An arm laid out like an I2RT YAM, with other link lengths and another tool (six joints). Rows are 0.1 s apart.
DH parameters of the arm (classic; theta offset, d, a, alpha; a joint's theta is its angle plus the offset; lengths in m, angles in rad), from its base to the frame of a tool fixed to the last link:
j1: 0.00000 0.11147 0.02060 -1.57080
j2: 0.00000 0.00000 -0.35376 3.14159
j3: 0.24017 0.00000 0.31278 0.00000
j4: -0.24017 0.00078 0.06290 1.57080
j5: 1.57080 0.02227 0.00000 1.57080
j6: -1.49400 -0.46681 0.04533 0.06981
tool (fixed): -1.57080 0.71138 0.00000 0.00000
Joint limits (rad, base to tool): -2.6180..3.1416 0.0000..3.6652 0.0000..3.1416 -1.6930..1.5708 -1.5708..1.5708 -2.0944..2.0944
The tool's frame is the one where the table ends.
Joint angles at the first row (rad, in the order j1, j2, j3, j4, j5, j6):
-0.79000 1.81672 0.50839 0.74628 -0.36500 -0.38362
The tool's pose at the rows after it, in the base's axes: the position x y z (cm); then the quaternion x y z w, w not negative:
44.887 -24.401 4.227 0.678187 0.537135 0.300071 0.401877
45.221 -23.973 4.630 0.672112 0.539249 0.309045 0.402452
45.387 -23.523 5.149 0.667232 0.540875 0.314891 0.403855
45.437 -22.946 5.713 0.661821 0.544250 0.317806 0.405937
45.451 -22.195 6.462 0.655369 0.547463 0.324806 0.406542
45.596 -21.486 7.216 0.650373 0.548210 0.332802 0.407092
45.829 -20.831 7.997 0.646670 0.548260 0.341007 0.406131
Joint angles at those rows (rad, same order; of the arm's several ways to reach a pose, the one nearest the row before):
-0.79108 1.83419 0.52133 0.74974 -0.38889 -0.38001
-0.78660 1.83456 0.52315 0.75853 -0.40543 -0.37540
-0.78104 1.82409 0.52052 0.76037 -0.41420 -0.37172
-0.77334 1.80522 0.51411 0.75639 -0.41759 -0.37339
-0.76709 1.78202 0.50699 0.74943 -0.43035 -0.37191
-0.75710 1.76210 0.50163 0.74662 -0.43857 -0.36186
-0.74572 1.74219 0.50143 0.73635 -0.44520 -0.34887

